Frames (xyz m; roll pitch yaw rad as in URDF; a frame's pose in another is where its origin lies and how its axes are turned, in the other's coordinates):
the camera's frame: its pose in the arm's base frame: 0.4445 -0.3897 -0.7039 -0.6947 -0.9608 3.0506
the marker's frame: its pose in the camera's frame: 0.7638 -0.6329 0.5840 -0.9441 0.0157 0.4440
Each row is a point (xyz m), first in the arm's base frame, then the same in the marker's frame.
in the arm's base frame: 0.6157 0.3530 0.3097
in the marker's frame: -0.1443 0.2531 -0.6034
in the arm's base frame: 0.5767 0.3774 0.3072
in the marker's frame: -0.1214 0.2834 -0.6295
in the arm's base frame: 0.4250 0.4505 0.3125
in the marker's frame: -0.0186 0.3862 -0.7145
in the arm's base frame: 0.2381 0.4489 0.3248
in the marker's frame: 0.1344 0.4926 -0.7337
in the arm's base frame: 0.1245 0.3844 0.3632
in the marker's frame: 0.2611 0.5226 -0.6939
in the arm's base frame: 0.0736 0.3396 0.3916
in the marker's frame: 0.3282 0.5247 -0.6641
